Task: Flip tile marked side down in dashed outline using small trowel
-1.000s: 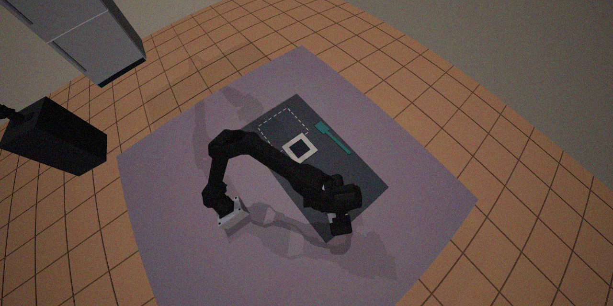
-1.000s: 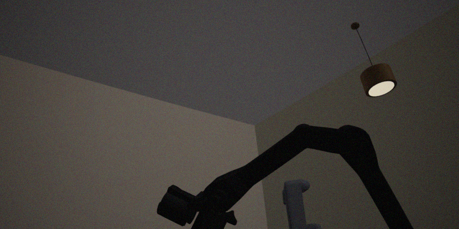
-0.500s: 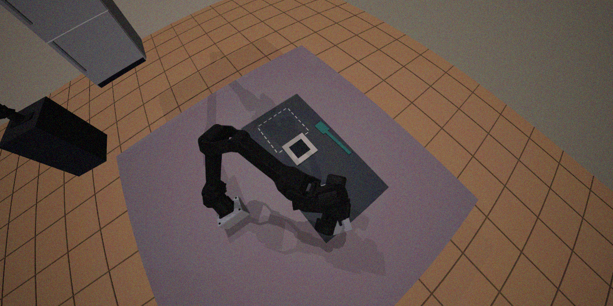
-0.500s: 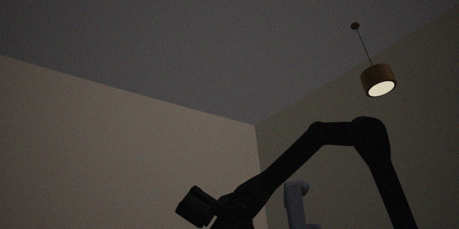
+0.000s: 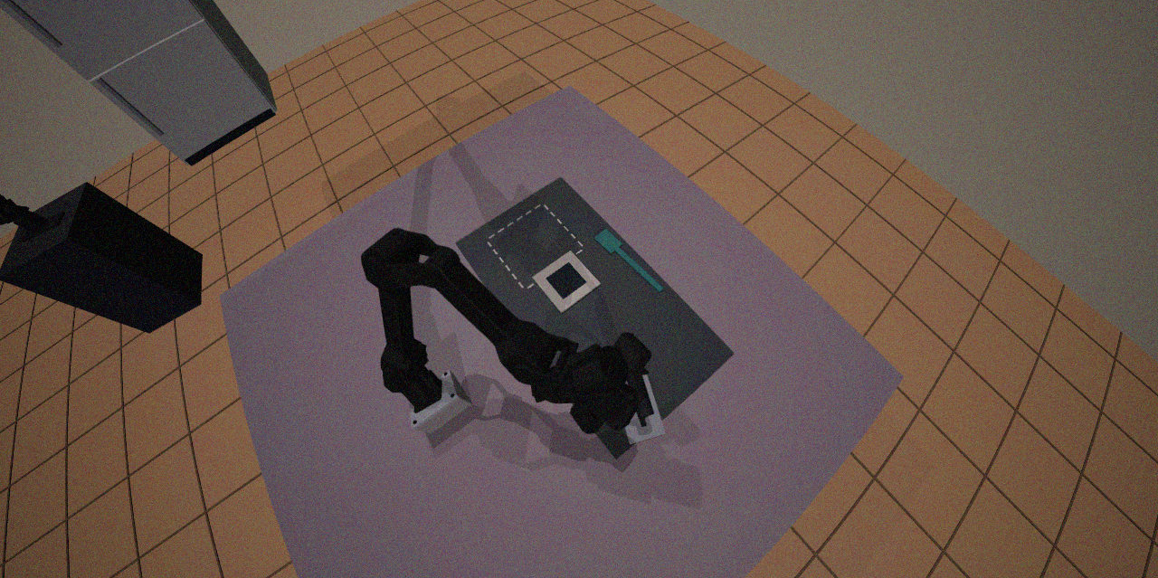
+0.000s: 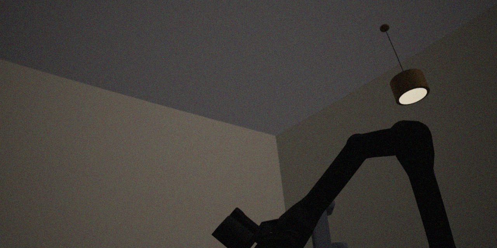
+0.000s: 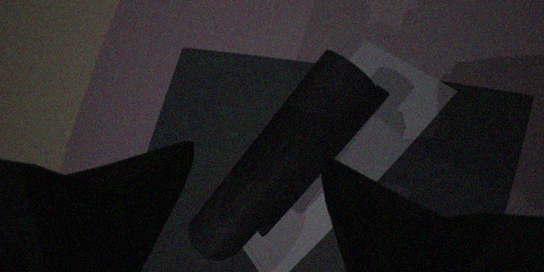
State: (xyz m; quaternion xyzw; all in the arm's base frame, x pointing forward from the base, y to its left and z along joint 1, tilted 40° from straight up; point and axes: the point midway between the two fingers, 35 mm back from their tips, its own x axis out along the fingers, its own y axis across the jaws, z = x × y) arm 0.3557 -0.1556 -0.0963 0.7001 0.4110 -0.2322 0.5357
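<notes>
The trowel is 50 mm below my gripper tip, 20 mm to the left of it and 10 mm ahead of it. Also, from my gripper tip: tan tile: 300 mm to the left, 90 mm below, 10 mm ahead; then teal T-shaped piece: 280 mm to the left, 160 mm ahead, 90 mm below.
</notes>
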